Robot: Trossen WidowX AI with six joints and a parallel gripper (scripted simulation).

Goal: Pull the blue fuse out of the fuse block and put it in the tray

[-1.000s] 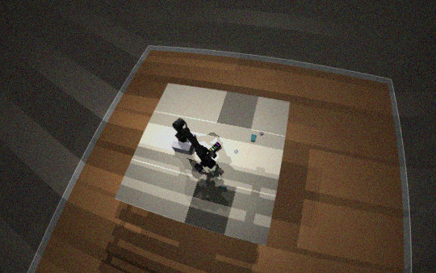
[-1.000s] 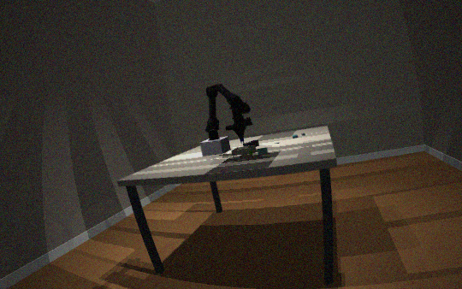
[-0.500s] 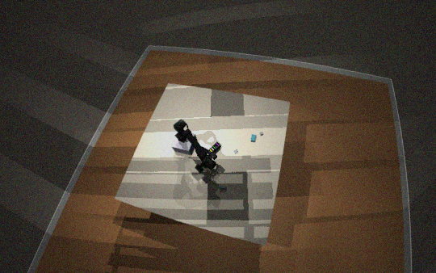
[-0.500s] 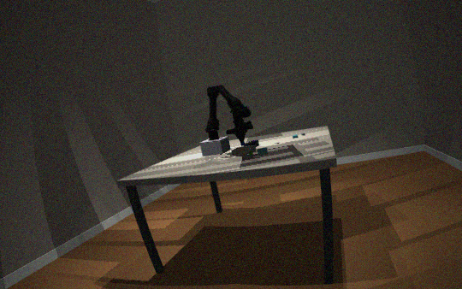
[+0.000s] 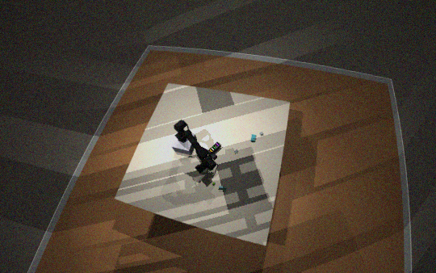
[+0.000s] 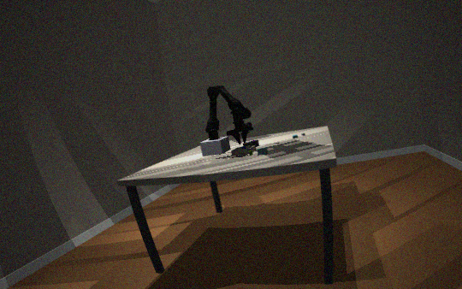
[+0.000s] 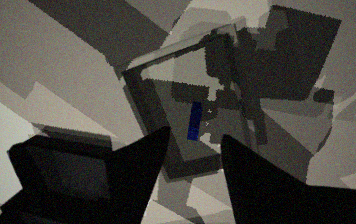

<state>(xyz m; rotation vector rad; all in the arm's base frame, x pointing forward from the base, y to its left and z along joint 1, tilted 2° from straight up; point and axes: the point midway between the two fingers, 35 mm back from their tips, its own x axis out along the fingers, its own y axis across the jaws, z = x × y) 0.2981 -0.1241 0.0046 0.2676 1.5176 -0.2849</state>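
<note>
My gripper tip is 3 cm above the blue fuse. From my gripper tip the other things lie so: shallow dark-rimmed tray: 5 cm below; purple fuse: 2 cm behind, 21 cm to the left, 3 cm below.
</note>
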